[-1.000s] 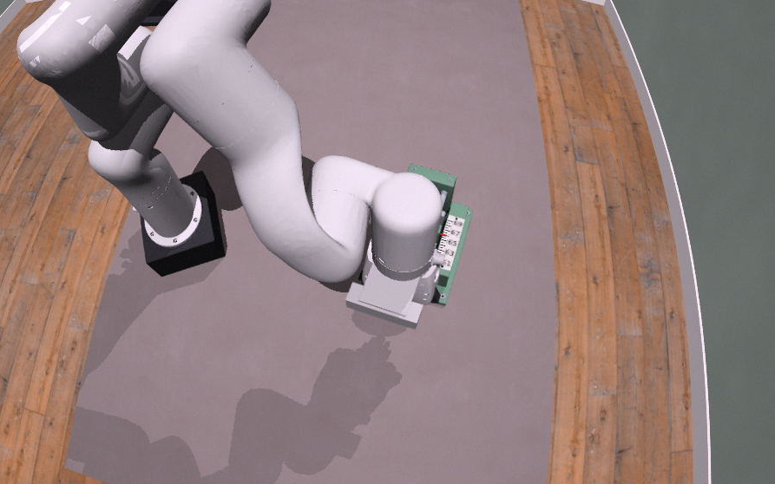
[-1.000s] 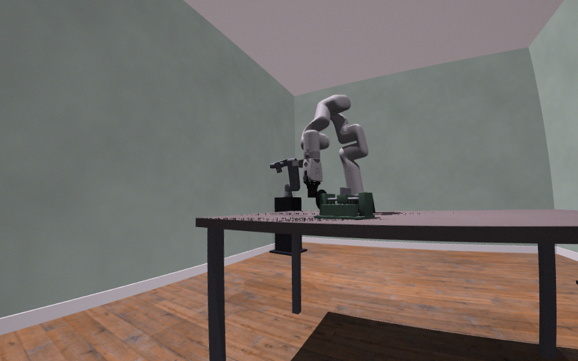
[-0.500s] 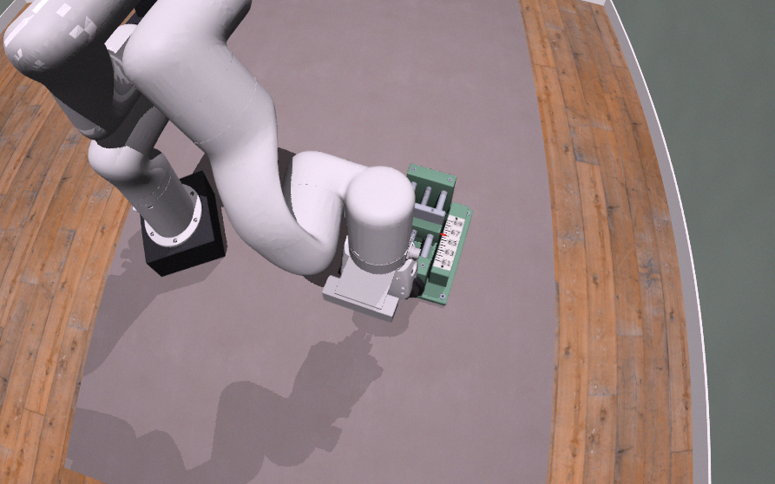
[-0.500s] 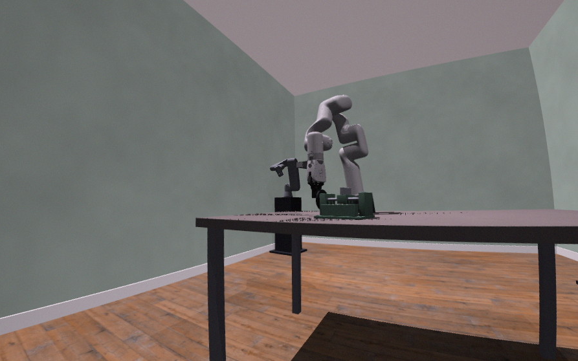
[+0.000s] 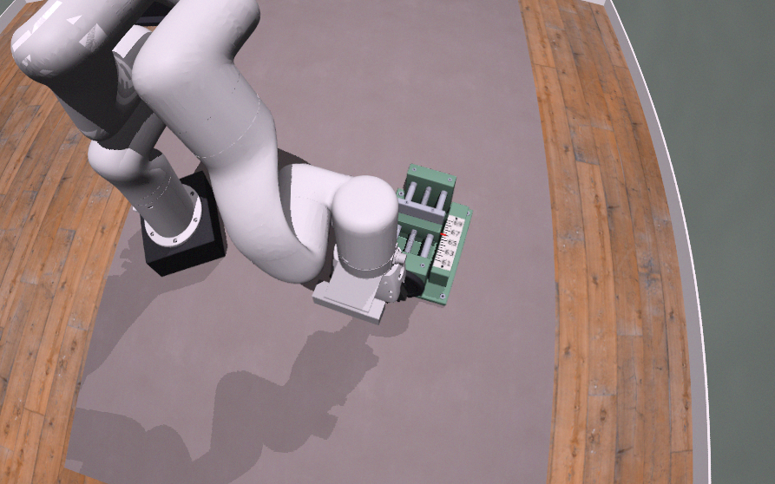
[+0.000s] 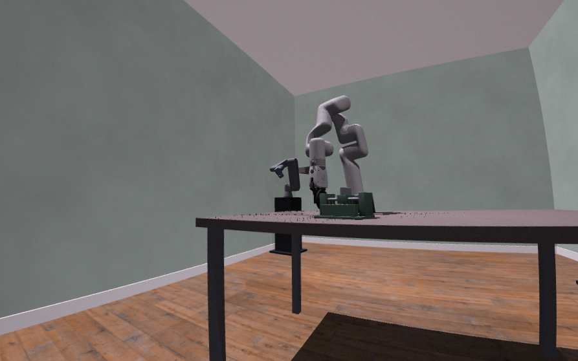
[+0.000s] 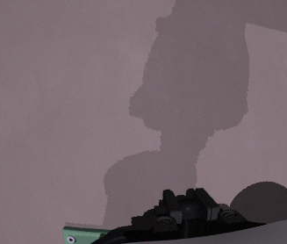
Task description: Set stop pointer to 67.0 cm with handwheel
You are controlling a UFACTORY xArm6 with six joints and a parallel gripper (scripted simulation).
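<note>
Right now my hand is 20 mm to the right of the black handwheel and 10 mm short of it. Also, from my hand: stop block: 150 mm to the left, 60 mm ahead, 10 mm above.
</note>
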